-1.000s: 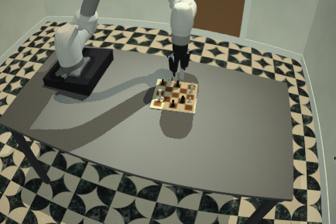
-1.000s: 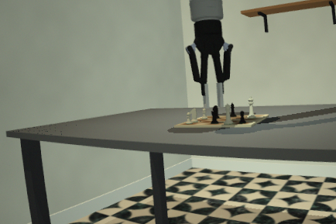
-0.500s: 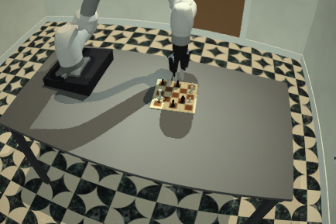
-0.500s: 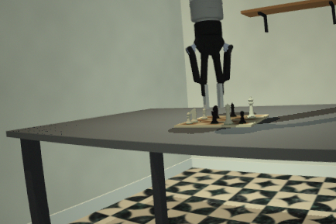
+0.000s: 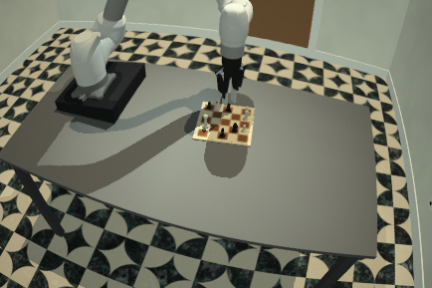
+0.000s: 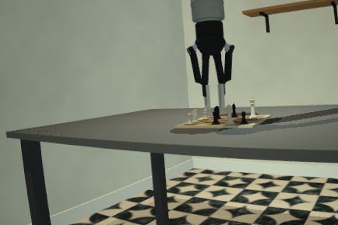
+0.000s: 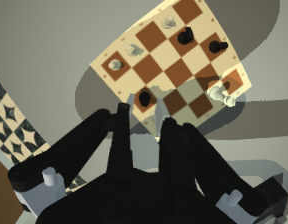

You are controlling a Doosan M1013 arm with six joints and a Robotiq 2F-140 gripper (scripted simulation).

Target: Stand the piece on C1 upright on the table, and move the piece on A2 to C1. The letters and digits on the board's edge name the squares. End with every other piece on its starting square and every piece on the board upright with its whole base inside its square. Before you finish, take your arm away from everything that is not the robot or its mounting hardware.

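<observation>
My gripper is now 8 cm above the chessboard and 7 cm to the left of it.
</observation>
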